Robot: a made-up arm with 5 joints.
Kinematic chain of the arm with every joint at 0, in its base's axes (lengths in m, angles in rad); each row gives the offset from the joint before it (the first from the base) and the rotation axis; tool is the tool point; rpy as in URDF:
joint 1: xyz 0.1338 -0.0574 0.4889 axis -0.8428 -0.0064 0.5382
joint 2: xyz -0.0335 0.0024 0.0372 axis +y
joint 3: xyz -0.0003 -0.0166 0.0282 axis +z
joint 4: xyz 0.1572 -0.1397 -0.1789 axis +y
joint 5: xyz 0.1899 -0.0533 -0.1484 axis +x
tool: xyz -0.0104 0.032 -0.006 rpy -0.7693 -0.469 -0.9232
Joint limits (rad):
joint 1: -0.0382..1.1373
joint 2: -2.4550..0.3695
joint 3: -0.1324..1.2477
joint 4: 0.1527..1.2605
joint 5: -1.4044..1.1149
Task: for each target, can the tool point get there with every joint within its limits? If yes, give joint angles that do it. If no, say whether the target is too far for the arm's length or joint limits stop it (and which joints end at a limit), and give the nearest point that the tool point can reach.
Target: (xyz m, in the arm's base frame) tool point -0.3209 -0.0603 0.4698
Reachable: no: joint limits stop it (at a limit: joint 1, joint 2, joint 4, joint 5) | nearest point -0.1398 0.3418 0.6052 | short by 0.461 m
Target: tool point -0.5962 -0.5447 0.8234
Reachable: no: too far | nearest point 0.0523 -0.2819 0.9414 | short by 0.710 m
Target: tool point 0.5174 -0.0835 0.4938
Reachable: yes | joints 0.8264 -0.9900 0.0554 1.1658 0.6399
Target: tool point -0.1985 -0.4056 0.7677
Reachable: no: joint limits stop it (at a limit: joint 1, joint 2, joint 3, joint 4, joint 5) | nearest point 0.0607 -0.2983 0.9336 | short by 0.326 m
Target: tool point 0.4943 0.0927 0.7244
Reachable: yes | joints 0.8022 -1.4910 -0.0120 0.6198 0.2959
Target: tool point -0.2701 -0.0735 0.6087
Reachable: no: joint limits stop it (at a limit: joint 1, joint 2, joint 4, joint 5) | nearest point -0.1344 0.2999 0.7287 | short by 0.415 m
